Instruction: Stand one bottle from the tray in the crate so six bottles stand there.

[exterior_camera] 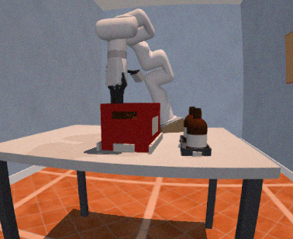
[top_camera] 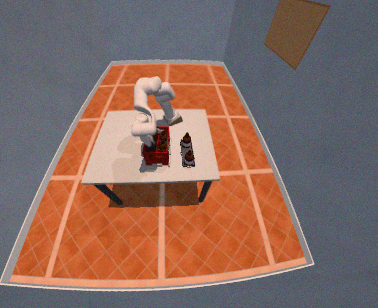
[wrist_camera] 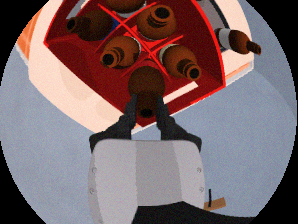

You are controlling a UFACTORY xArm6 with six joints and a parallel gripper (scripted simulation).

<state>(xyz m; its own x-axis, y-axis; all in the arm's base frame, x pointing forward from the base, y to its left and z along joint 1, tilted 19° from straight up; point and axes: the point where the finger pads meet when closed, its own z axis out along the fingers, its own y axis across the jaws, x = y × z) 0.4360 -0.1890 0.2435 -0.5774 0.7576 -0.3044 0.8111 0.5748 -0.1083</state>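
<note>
Right now the brown bottle is 7 cm below my hand. Also, from my hand: red crate (11 cm below, 7 cm behind, 6 cm to the left); then tray (30 cm to the left, 18 cm below).
</note>
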